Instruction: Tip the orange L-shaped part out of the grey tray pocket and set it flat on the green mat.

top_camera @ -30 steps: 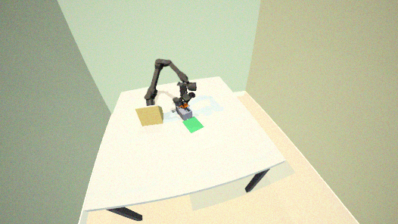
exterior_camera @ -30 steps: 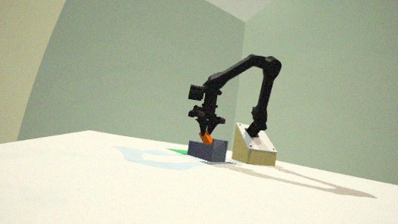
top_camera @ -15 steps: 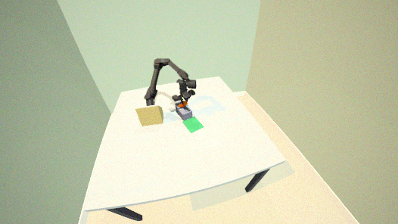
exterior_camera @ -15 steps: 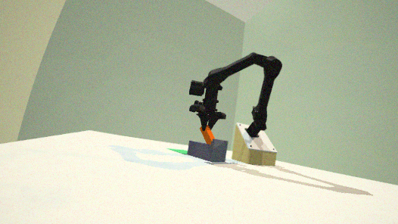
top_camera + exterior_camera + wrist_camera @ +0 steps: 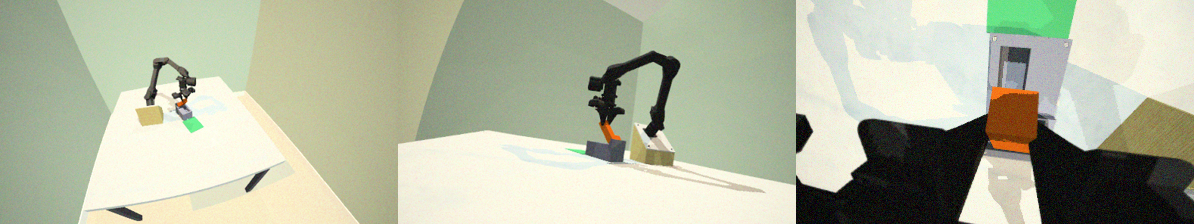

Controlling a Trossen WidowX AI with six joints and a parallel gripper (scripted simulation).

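My gripper tip is now 150 mm to the left of the green mat, 150 mm above it and 20 mm short of it. The rest, counted from my gripper tip: orange L-shaped part (30 mm to the left, 30 mm below, 20 mm behind).
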